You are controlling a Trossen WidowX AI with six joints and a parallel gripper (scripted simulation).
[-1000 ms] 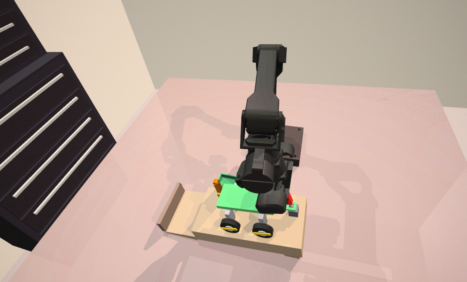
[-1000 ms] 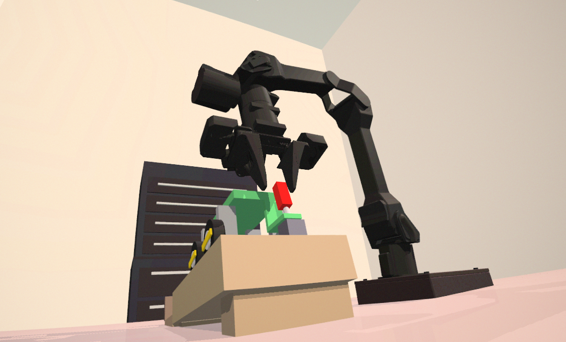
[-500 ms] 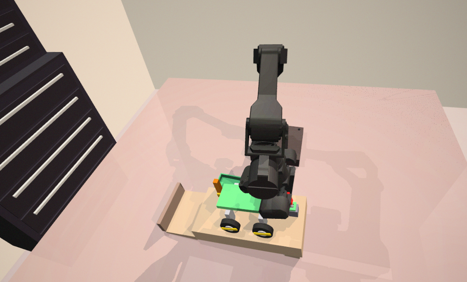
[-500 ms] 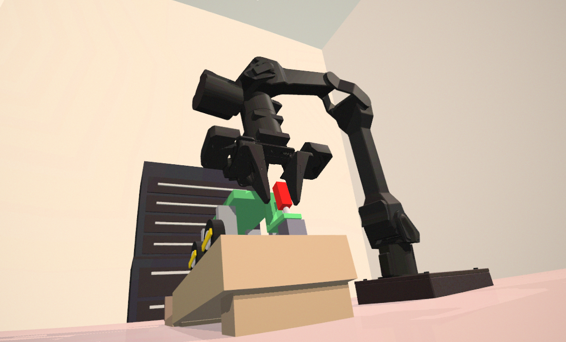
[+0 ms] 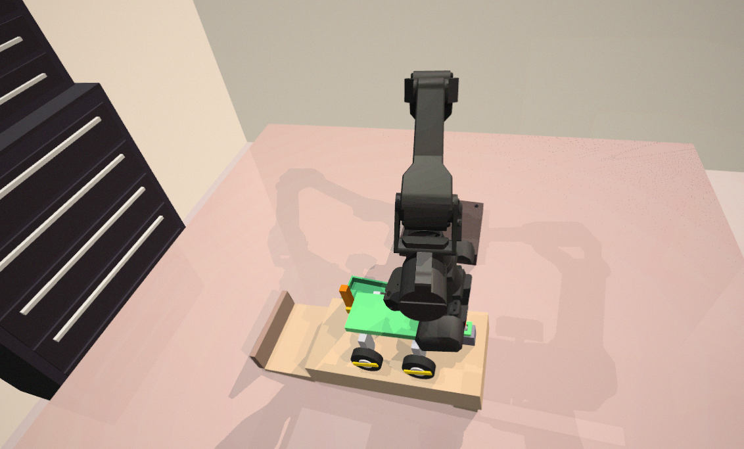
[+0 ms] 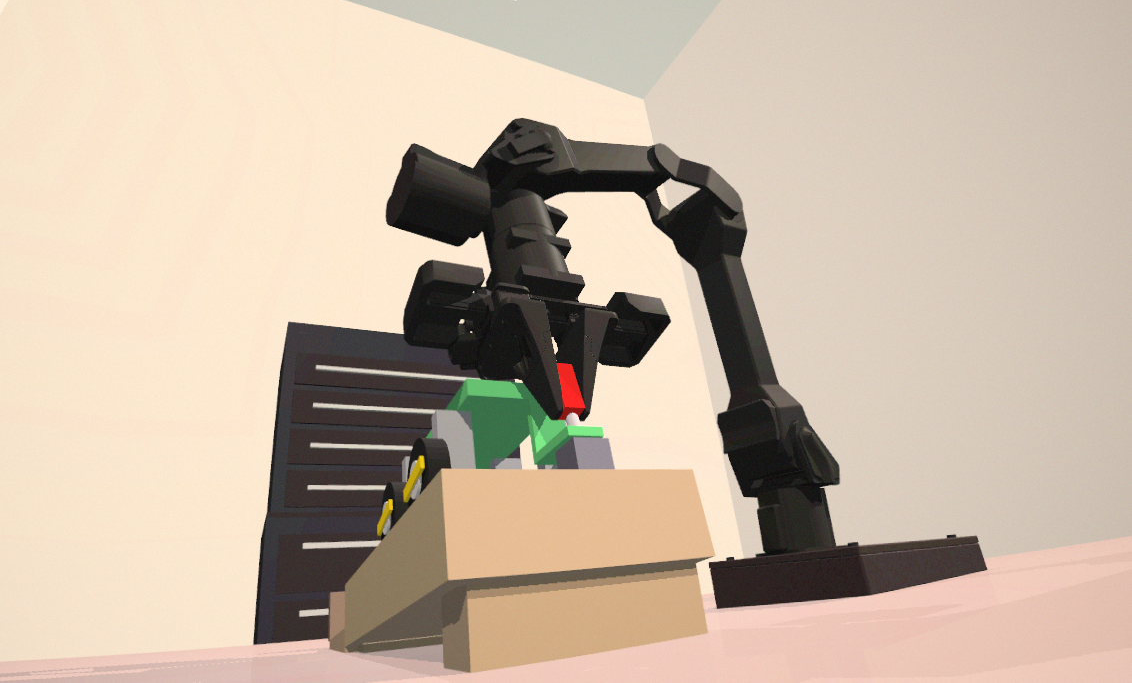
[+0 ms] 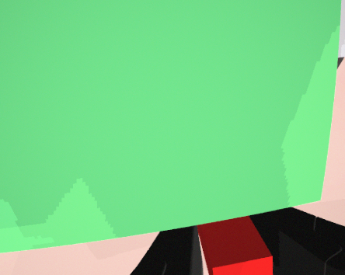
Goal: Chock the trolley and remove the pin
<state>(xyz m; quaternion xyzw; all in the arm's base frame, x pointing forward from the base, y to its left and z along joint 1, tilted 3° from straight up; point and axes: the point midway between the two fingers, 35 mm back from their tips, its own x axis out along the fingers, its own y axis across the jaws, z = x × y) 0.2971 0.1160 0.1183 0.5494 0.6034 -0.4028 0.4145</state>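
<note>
The red-headed stop pin lies right at my gripper tip. From my gripper tip the other things lie so: yellow chock (19 cm to the right, 5 cm below, 2 cm behind); then tan ramp (11 cm to the right, 8 cm below, 3 cm ahead); then green trolley (10 cm to the right, 3 cm ahead, 2 cm below).
</note>
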